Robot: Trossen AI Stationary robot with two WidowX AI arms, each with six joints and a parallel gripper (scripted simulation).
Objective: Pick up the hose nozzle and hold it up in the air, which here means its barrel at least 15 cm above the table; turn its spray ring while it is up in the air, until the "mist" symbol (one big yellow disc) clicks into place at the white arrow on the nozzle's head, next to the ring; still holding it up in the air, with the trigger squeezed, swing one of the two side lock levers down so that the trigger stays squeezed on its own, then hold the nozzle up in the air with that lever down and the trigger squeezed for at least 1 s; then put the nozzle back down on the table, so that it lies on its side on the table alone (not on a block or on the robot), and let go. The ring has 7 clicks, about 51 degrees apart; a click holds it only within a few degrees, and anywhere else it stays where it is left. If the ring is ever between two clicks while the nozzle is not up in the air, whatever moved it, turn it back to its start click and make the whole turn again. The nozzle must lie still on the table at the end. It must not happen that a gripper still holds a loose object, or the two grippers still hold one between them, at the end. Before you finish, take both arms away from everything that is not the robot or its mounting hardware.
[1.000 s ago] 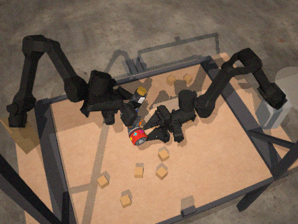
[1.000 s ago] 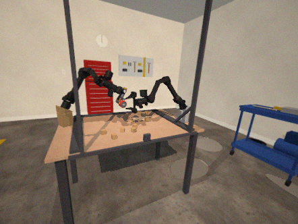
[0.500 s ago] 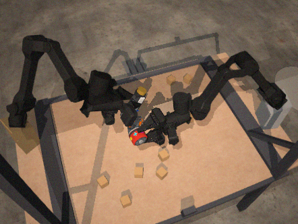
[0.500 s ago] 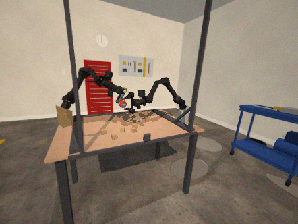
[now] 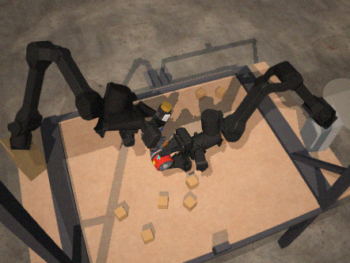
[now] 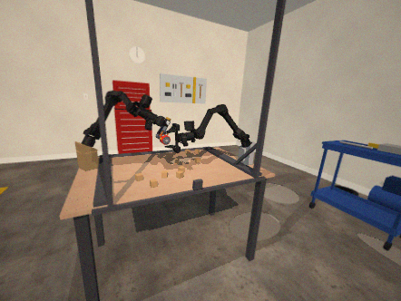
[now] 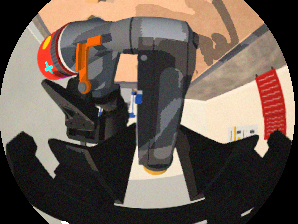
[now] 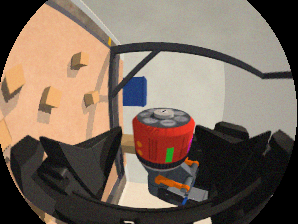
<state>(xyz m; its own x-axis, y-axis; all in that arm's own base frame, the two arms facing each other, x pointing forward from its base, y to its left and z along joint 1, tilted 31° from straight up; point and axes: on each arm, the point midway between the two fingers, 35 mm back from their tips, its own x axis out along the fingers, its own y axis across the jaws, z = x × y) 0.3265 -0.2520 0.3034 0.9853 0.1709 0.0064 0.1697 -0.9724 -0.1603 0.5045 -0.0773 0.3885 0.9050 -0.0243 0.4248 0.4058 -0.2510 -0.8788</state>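
My right gripper is now 3 cm to the right of the red spray ring and 1 cm past it.
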